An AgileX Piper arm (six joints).
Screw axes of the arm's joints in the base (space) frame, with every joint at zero. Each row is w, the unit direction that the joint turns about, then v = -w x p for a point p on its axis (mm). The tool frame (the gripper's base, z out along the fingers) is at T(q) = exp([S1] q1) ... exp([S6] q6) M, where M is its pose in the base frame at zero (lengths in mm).
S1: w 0 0 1 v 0.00 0.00 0.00
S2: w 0 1 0 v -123.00 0.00 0.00
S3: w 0 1 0 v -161.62 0.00 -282.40
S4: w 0.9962 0 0.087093 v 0.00 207.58 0.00
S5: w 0 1 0 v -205.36 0.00 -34.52
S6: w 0.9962 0 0.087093 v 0.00 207.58 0.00
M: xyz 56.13 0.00 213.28 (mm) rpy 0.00 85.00 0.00 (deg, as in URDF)
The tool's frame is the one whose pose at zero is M.
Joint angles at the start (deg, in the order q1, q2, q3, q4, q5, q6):
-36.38, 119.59, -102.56, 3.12, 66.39, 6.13
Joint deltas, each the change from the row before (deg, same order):
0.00, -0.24, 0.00, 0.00, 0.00, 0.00
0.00, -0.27, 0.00, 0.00, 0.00, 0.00
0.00, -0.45, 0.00, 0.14, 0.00, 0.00
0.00, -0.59, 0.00, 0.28, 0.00, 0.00
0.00, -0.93, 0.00, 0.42, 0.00, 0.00
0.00, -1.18, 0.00, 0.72, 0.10, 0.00
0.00, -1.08, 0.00, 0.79, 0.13, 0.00
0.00, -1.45, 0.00, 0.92, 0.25, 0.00
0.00, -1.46, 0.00, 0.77, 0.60, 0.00
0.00, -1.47, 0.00, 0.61, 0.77, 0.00
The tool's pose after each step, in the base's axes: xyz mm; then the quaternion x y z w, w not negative. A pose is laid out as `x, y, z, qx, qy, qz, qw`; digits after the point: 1 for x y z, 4 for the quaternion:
357.5, -257.7, 231.5, 0.3682, 0.9237, -0.0018, 0.1061
357.1, -257.4, 233.6, 0.3680, 0.9235, -0.0024, 0.1084
356.5, -256.7, 237.1, 0.3681, 0.9230, -0.0023, 0.1125
355.8, -255.7, 241.6, 0.3684, 0.9221, -0.0013, 0.1180
354.5, -254.0, 248.8, 0.3688, 0.9208, 0.0000, 0.1267
352.9, -251.5, 257.8, 0.3695, 0.9190, 0.0036, 0.1373
351.3, -248.9, 265.9, 0.3703, 0.9172, 0.0079, 0.1470
348.8, -245.4, 276.8, 0.3708, 0.9149, 0.0129, 0.1590
345.5, -241.5, 287.5, 0.3708, 0.9132, 0.0175, 0.1678
341.6, -237.5, 297.9, 0.3703, 0.9120, 0.0213, 0.1750

